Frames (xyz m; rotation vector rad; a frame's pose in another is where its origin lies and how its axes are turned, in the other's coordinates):
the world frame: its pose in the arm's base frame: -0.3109 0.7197 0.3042 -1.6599 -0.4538 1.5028
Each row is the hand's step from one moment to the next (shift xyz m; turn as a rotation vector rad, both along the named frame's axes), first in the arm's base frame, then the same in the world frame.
Working: the arm's base frame: its pose in the world frame: -0.2668 0.5767 -0.5508 1.6599 0.4538 -1.5028

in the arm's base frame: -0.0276 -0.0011 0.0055 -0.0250 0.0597 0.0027
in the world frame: -0.0104 0.0036 0.0259 0.0367 -0.0308 0.0436
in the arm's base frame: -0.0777 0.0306 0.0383 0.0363 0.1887 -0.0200
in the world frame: -0.0190 -0.0273 0.0856 0.1596 -0.1053 0.0274
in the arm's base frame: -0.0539 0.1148 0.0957 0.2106 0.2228 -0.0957
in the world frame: 0.0114 -0.1270 0.0948 0.2714 -0.1125 -0.1298
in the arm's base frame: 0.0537 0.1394 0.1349 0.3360 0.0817 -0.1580
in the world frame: 0.0279 -0.1993 0.0041 0.2349 -0.0140 -0.2986
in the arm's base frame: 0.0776 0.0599 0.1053 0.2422 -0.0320 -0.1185
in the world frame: -0.0064 -0.1360 -0.0466 0.1053 0.0470 -0.2458
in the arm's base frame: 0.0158 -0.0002 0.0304 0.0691 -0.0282 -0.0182
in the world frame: -0.0162 -0.0272 -0.0131 0.0060 0.0127 -0.0755
